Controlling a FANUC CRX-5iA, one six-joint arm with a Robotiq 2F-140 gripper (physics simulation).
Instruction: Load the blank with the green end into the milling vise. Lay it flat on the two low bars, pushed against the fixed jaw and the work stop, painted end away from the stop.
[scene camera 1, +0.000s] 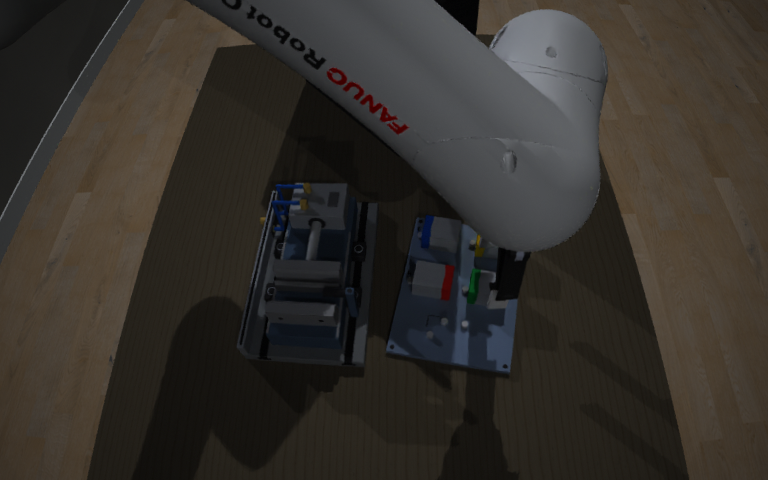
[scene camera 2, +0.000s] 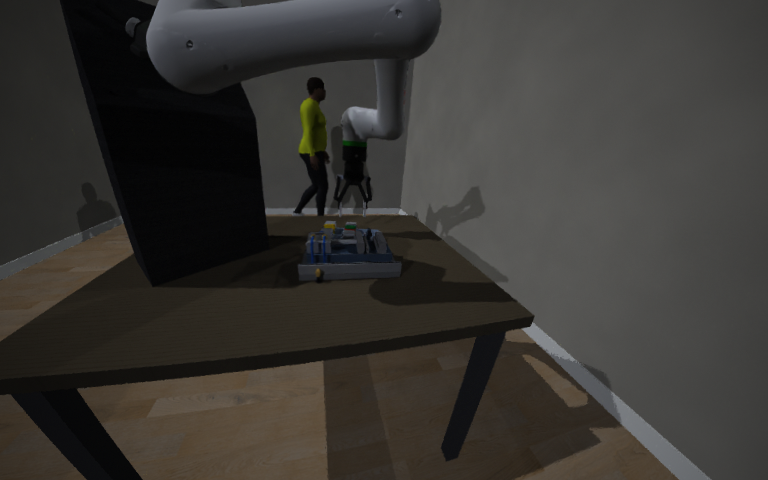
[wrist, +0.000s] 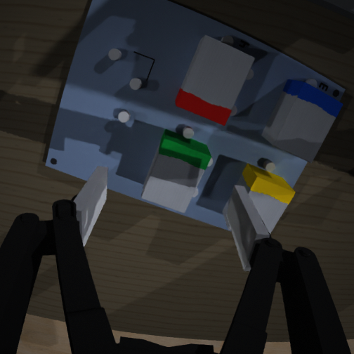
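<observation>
The green-ended blank (scene camera 1: 482, 286) (wrist: 176, 172) lies on the blue plate (scene camera 1: 416, 339) (wrist: 80, 100), its green end towards the plate's middle and against small pins. My gripper (scene camera 2: 352, 215) (wrist: 169, 192) is open and empty above the plate's outer edge; in the wrist view its fingertips stand to either side of the green-ended blank, apart from it, and the right one overlaps the yellow-ended blank in view. The milling vise (scene camera 1: 305, 314) (scene camera 2: 362, 256) stands in a grey tray beside the plate, its jaws apart. The two low bars and the work stop cannot be made out clearly.
A red-ended blank (scene camera 1: 432, 280) (wrist: 216, 77), a blue-ended blank (scene camera 1: 444, 233) (wrist: 302, 120) and a yellow-ended blank (scene camera 2: 330, 225) (wrist: 270, 192) lie on the plate. Blue hoses (scene camera 1: 279, 209) rise at the vise tray's rear. A tall black cabinet (scene camera 2: 181, 169) stands on the table. A person (scene camera 2: 313, 130) stands behind.
</observation>
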